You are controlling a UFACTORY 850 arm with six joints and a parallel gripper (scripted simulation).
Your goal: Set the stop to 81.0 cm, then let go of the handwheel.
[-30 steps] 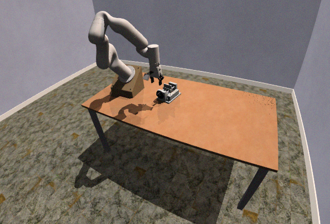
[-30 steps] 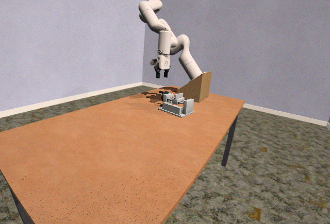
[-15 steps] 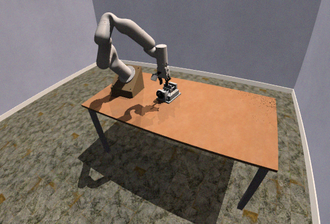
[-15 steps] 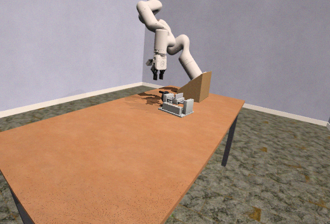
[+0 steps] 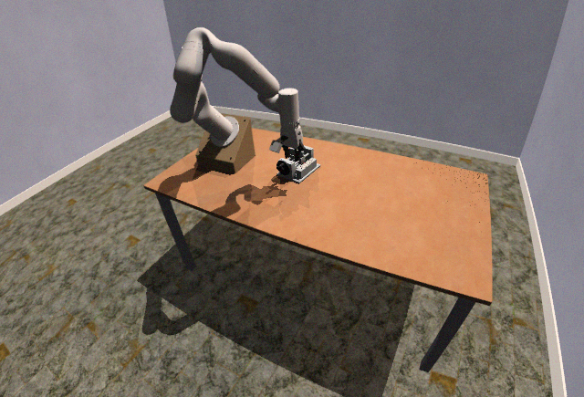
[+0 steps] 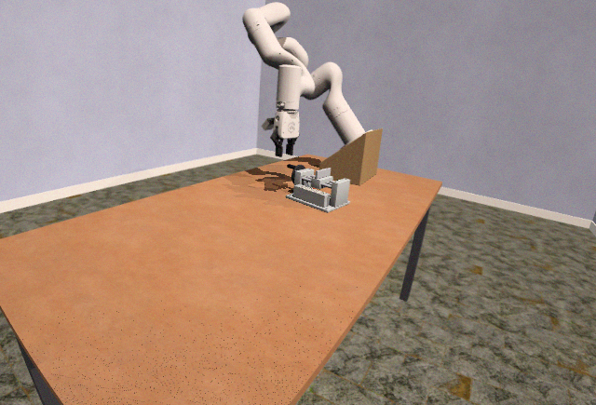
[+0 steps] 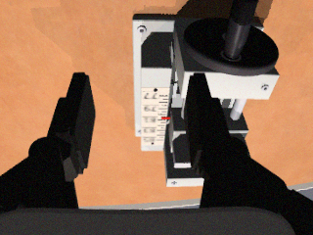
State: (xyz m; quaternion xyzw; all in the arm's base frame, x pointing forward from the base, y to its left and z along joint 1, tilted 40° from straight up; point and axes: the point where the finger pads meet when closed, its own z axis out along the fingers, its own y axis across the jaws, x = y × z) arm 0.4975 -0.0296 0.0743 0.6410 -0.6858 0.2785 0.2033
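Now: the handwheel 70 mm behind my hand, 10 mm to the left of it and 80 mm below it. From my hand the other things lie so: grey stop fixture 50 mm behind, 140 mm to the left, 90 mm below.
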